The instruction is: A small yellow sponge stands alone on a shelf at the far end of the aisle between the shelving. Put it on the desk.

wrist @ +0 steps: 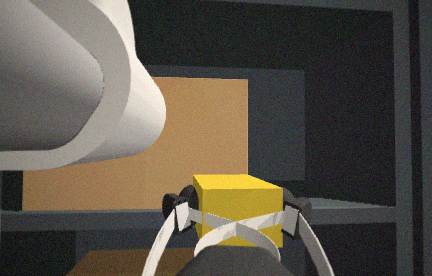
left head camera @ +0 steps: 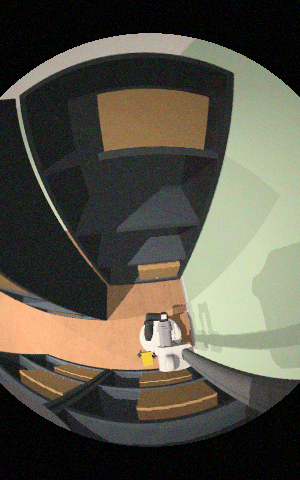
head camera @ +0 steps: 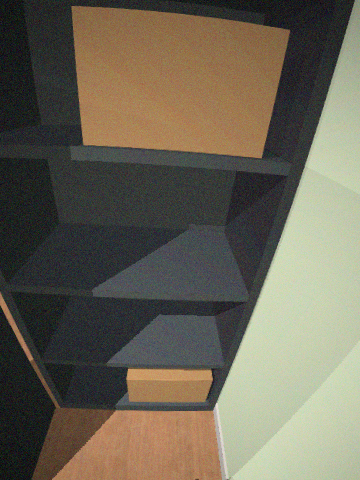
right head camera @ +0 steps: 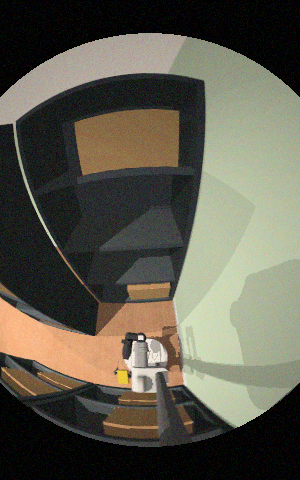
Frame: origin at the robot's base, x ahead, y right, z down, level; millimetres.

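Seen in the pictures: gripper, fingertip midpoint: (wrist: 235, 202) (left head camera: 146, 358) (right head camera: 122, 376).
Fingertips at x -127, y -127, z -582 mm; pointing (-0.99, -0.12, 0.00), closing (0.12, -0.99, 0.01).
Pixels of each thing's middle, then the offset from my fingertips to it. "spot": a spot on its surface instead.
- yellow sponge, body centre: (wrist: 229, 204) (left head camera: 147, 357) (right head camera: 122, 376) dx +2, dy +6, dz +1 mm
- dark shelf unit, surface spot: (head camera: 270, 235) spot: dx +803, dy +418, dz -628 mm
- large cardboard box, body centre: (head camera: 177, 91) (left head camera: 151, 118) (right head camera: 128, 139) dx +957, dy +114, dz -974 mm
- smaller box, body centre: (head camera: 168, 366) (right head camera: 148, 282) (left head camera: 156, 262) dx +959, dy +167, dz +397 mm
The yellow sponge (wrist: 242, 207) (left head camera: 147, 358) (right head camera: 122, 377) is held between the two dark fingertips of my gripper (wrist: 235, 202), which is shut on it. In the wrist view the sponge is upright and level, with one fingertip at each side. In both side head camera views it hangs beside the white and grey arm, above the floor and close to the low shelves at the bottom. The desk does not show in these views.
A dark shelf unit (head camera: 270, 235) (left head camera: 207, 200) (right head camera: 191, 215) stands ahead, with a large cardboard box (head camera: 175, 82) high up and a smaller box (head camera: 170, 387) at its bottom. A pale green wall (head camera: 320, 260) runs close on the right. A dark panel (left head camera: 45, 240) stands on the left.
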